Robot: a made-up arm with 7 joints.
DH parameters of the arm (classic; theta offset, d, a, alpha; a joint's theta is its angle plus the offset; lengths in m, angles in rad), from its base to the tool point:
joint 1: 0 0.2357 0 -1.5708
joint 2: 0 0 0 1.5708
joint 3: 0 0.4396 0.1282 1.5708
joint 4: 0 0 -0.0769 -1.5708
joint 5: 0 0.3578 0 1.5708
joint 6: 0 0 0.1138 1.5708
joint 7: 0 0 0 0
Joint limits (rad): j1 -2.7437..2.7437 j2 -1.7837..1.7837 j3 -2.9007..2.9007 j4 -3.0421..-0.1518 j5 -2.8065..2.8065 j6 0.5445..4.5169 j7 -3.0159..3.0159
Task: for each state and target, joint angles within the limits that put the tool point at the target. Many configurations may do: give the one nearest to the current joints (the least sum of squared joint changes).
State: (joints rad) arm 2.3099 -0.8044 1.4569 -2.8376 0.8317 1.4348 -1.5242
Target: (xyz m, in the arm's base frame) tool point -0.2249 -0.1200 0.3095
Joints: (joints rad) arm 2.3549 -0.9453 1.1424 -2.9979 0.8191 1.4795 -1.5242
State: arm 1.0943 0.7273 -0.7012 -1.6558 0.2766 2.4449 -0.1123
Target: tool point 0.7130 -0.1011 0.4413
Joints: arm 0.6536 0.6271 -1.0126 -1.8705 0.3326 2.4215 -0.1123
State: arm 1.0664 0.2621 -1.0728 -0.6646 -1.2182 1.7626 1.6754
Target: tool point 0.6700 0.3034 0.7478
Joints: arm 1.0090 0.5216 -1.0133 -1.0397 -1.2399 1.7630 1.6754
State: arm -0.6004 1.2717 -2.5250 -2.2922 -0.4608 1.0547 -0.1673
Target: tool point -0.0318 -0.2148 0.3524
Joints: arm -0.1800 1.5149 -1.9821 -2.8791 -0.2589 0.8295 -0.1673
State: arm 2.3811 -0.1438 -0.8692 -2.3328 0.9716 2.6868 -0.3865
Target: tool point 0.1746 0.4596 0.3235
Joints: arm 2.1894 0.2680 -0.8746 -2.5611 0.9822 2.5372 -0.3865
